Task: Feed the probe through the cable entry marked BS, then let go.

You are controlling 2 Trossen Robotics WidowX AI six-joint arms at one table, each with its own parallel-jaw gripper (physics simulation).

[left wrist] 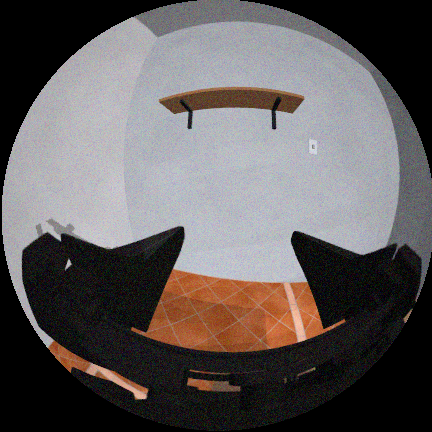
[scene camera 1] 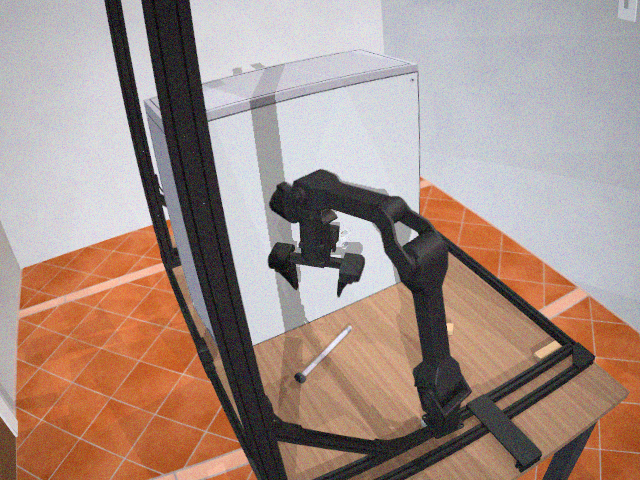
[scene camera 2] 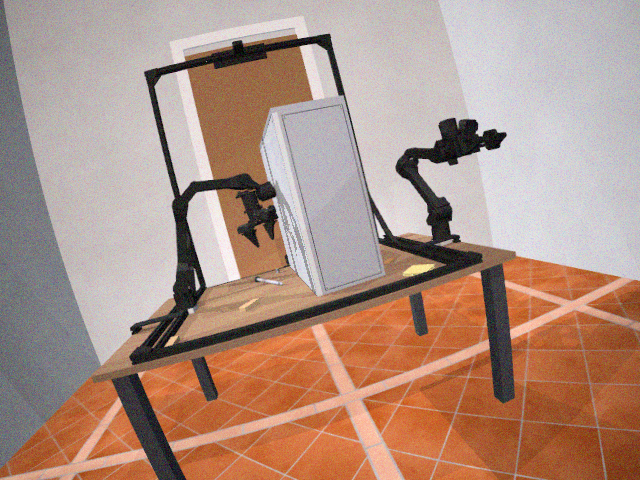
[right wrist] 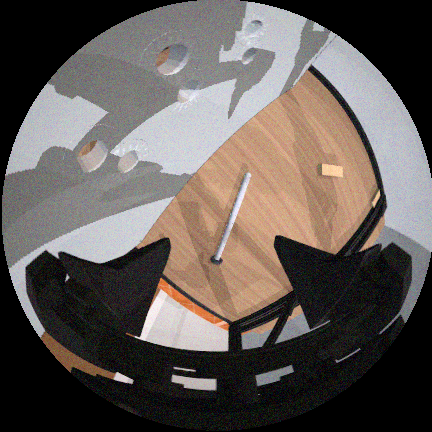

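Pixels of known places: left gripper, fingertip midpoint: (left wrist: 239,234) (scene camera 2: 495,135); right gripper, fingertip midpoint: (scene camera 1: 317,292) (scene camera 2: 265,243) (right wrist: 222,242); left arm's base at its link origin: (scene camera 2: 442,238); right arm's base at its link origin: (scene camera 1: 442,422) (scene camera 2: 187,307).
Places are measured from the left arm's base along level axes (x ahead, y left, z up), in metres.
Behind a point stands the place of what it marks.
The probe (scene camera 1: 326,351) @[x 0.673, y -0.217, z -0.005 m] (scene camera 2: 268,281) @[x 0.671, y -0.208, z -0.008 m] (right wrist: 233,216) @[x 0.665, y -0.206, z -0.005 m], a light rod with a dark round end, lies on the table in front of the tall white cabinet (scene camera 1: 356,155) @[x 0.554, y -0.036, z 0.371 m] (scene camera 2: 330,196) (right wrist: 165,205) @[x 0.548, y -0.284, z -0.006 m]. Several round holes show in the cabinet's face in the right wrist view, among them a large one (right wrist: 172,59) and another (right wrist: 92,155) @[x 0.539, y -0.206, z 0.183 m]; I cannot read a BS marking. My right gripper (scene camera 1: 318,293) @[x 0.641, y -0.206, z 0.140 m] (scene camera 2: 262,242) @[x 0.641, y -0.206, z 0.140 m] (right wrist: 222,242) @[x 0.641, y -0.206, z 0.140 m] is open and empty, above the probe and close to the cabinet face. My left gripper (left wrist: 239,234) @[x -0.010, y 0.350, z 0.324 m] is open and empty, raised at the right of scene camera 2, pointing away from the cabinet.
A black frame (scene camera 1: 193,206) @[x 0.962, y -0.495, z 0.591 m] (scene camera 2: 164,139) @[x 0.950, y -0.468, z 0.690 m] rises around the wooden table (scene camera 1: 372,330) @[x 0.664, y -0.086, z -0.019 m] (scene camera 2: 222,304) @[x 0.858, y -0.107, z -0.019 m]. A small tan block (scene camera 1: 449,328) @[x 0.784, y 0.050, z -0.005 m] (right wrist: 332,170) @[x 0.761, y 0.032, z -0.004 m] lies near the right arm's base, and a yellow piece (scene camera 2: 417,269) @[x 0.263, y 0.226, z -0.009 m] lies right of the cabinet in scene camera 2.
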